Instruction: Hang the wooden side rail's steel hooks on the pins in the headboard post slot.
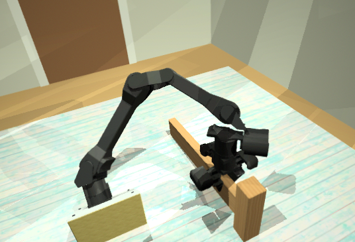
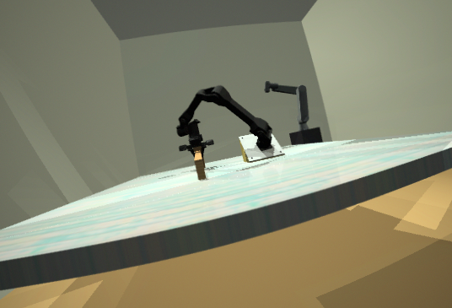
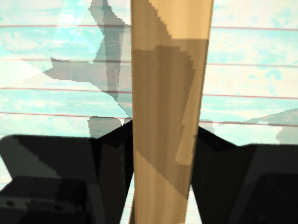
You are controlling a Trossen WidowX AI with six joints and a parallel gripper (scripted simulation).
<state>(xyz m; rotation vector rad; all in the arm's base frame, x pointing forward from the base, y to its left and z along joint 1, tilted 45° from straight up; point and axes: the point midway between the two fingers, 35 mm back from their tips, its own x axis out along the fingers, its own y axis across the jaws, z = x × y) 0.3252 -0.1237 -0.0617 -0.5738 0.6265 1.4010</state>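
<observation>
My gripper tip is now 110 mm to the left of the headboard post, 40 mm below it and 10 mm past it.
</observation>
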